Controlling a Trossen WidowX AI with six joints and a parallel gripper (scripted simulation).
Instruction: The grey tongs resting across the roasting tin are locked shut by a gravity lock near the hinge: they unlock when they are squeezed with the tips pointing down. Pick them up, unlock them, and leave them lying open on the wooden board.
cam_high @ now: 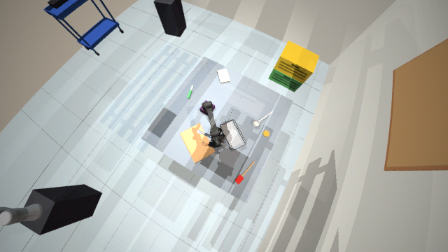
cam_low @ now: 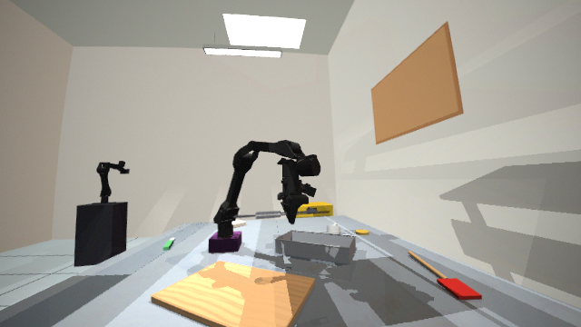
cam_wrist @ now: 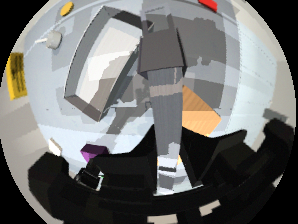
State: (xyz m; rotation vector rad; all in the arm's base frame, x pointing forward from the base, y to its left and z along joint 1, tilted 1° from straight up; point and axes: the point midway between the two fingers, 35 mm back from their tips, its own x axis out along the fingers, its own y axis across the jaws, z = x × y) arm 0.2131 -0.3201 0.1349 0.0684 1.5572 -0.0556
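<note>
The wooden board lies 18 cm behind my gripper tip, 7 cm to the right of it and 15 cm below it. Round my gripper tip: roasting tin (15 cm ahead, 12 cm to the left, 13 cm below); yellow disc (50 cm ahead, 26 cm to the left, 15 cm below); red spatula (38 cm ahead, 23 cm to the right, 15 cm below).
</note>
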